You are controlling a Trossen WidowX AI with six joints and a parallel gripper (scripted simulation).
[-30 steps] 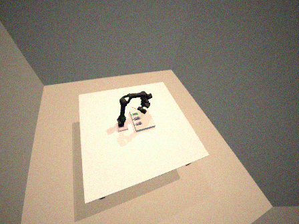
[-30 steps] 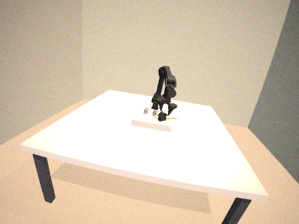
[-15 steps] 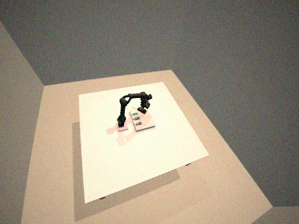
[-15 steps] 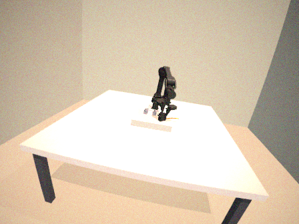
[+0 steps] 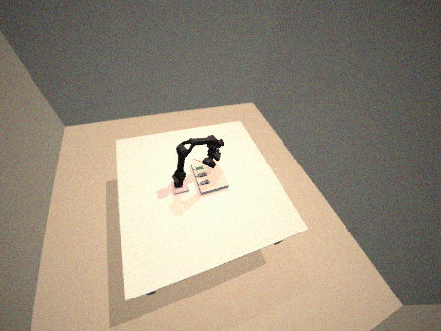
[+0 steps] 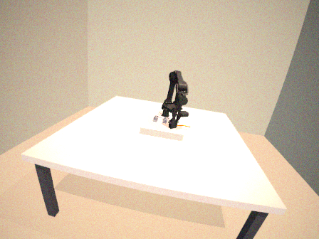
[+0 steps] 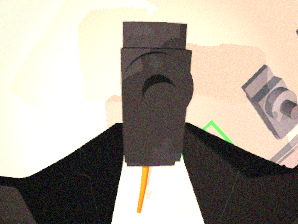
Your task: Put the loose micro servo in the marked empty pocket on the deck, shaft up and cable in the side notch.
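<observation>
The pale deck is 8 cm to the right of my gripper tip, 8 cm below it and 2 cm ahead of it.
</observation>
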